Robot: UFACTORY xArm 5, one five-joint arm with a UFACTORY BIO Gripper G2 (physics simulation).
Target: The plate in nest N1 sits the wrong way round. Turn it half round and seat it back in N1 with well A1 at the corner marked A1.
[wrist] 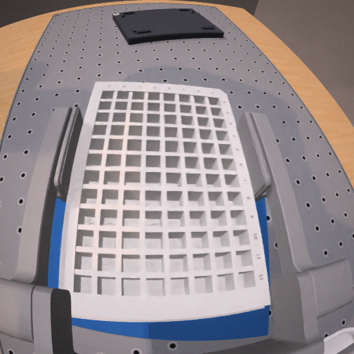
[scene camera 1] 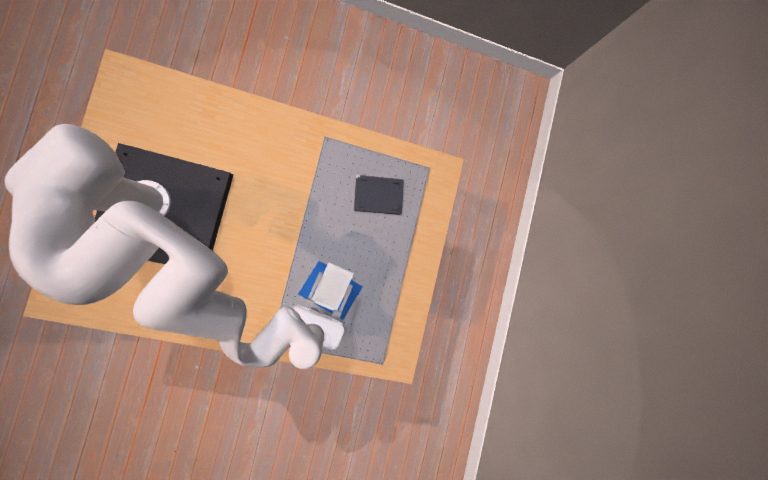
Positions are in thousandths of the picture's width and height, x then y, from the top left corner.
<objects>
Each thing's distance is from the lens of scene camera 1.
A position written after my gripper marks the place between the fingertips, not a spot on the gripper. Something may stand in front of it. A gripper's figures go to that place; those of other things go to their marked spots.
my gripper (scene camera 1: 438,580): 84 cm
white well plate (scene camera 1: 432,603): 85 cm
dark nest (scene camera 1: 493,405): 92 cm
</objects>
